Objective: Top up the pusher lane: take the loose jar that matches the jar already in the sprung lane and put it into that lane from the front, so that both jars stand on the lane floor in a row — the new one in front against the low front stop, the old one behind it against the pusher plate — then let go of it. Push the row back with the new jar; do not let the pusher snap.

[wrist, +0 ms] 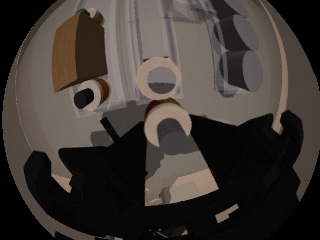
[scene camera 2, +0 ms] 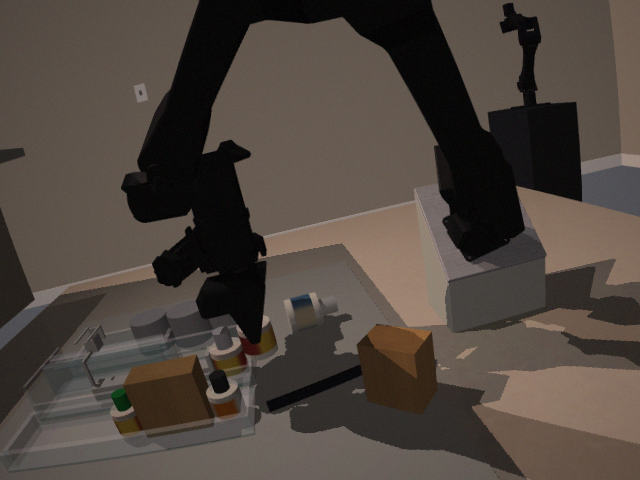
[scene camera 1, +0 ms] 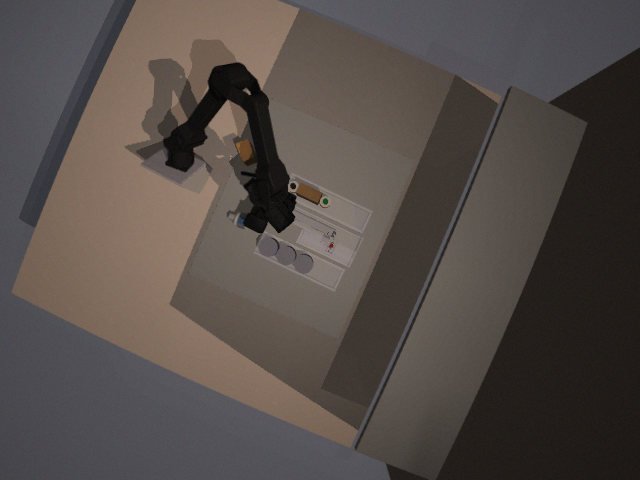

Labels:
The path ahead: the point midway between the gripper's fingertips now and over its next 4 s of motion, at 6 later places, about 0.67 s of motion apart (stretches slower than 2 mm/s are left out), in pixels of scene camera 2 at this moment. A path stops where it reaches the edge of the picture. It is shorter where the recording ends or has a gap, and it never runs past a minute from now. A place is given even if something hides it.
My gripper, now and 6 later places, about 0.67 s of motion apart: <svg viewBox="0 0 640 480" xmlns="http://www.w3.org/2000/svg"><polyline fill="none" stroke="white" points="257,334 250,335 243,336 237,338 230,338 225,338 222,339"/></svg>

